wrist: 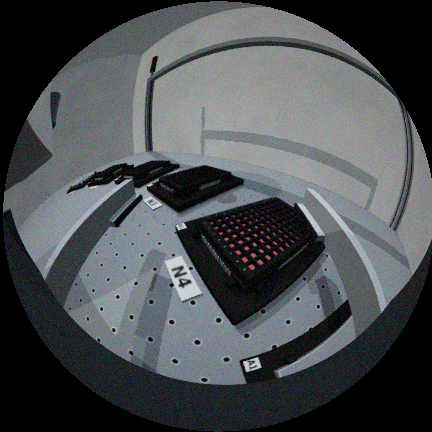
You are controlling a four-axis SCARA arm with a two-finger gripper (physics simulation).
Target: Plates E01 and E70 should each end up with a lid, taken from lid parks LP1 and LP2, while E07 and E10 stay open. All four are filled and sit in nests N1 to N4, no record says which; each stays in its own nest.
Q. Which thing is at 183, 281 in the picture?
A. An N4 label.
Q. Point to a nest N4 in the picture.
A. At 237, 306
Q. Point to a lid park LP1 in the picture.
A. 269, 360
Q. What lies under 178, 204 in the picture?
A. A black nest N3.
